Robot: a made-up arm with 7 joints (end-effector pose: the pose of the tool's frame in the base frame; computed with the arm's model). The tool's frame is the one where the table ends.
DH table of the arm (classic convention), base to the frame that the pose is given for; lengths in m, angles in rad. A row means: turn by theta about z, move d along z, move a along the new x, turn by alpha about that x. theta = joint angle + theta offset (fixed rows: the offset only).
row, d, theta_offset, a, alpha
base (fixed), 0, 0, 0, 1.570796
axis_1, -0.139, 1.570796, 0, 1.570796
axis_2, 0, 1.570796, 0, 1.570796
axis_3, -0.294, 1.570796, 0, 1.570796
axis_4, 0, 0, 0, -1.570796
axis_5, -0.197, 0, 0, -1.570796
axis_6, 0, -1.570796, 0, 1.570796
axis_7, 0, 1.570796, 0, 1.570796
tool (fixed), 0, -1.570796, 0, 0
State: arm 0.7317 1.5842 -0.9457 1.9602 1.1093 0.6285 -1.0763
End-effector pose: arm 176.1 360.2 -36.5 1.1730 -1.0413 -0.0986
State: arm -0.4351 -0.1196 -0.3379 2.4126 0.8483 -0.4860 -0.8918
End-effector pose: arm 52.9 78.3 -179.9 -0.6356 -1.3447 1.6379
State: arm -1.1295 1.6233 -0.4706 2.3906 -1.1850 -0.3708 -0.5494
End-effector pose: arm 3.3 292.0 -131.0 -0.6535 -1.7788 -2.0973
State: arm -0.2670 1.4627 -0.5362 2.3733 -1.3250 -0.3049 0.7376
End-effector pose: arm 90.8 282.9 -114.0 -0.5941 0.2757 3.0487
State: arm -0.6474 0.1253 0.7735 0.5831 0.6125 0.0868 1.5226
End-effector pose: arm -206.7 271.5 -402.1 -0.8471 -0.8956 0.8151
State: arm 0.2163 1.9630 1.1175 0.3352 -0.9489 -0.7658 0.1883
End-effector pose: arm -23.2 560.3 237.9 2.0789 -0.7020 -0.7449
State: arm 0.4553 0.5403 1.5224 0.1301 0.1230 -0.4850 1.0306
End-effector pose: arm 179.9 412.6 -364.5 -0.0638 -1.8754 0.8366
